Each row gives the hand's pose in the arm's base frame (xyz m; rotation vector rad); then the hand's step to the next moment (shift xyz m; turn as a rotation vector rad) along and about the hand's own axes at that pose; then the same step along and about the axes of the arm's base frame.
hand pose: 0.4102 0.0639 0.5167 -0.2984 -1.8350 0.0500
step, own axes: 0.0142 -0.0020 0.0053 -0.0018 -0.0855 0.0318
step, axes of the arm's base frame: -0.0090 0.0020 0.0122 -0.0450 -0.0792 0.0053
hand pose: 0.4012 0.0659 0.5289 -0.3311 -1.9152 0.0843
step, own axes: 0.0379 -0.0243 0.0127 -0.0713 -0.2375 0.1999
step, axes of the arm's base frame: -0.0287 -0.0118 0.0350 -0.2067 -0.2267 -0.0858
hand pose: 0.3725 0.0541 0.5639 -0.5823 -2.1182 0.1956
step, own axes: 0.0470 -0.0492 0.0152 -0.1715 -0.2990 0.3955
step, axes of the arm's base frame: -0.0513 -0.0196 0.0429 -0.3374 -0.3131 -0.2516
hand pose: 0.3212 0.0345 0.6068 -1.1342 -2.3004 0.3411
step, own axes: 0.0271 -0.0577 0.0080 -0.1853 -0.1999 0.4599
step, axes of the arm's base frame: -0.0556 -0.0138 0.0291 -0.3030 -0.2625 -0.3537
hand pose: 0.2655 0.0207 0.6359 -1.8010 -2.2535 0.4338
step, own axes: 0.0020 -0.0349 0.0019 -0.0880 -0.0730 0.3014
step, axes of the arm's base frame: -0.0328 -0.0053 0.0109 -0.1532 -0.1276 -0.2533
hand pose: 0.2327 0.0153 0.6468 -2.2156 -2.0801 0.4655
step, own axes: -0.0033 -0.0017 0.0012 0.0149 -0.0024 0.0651
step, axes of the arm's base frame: -0.0021 -0.0033 -0.0001 -0.0189 0.0047 -0.0639
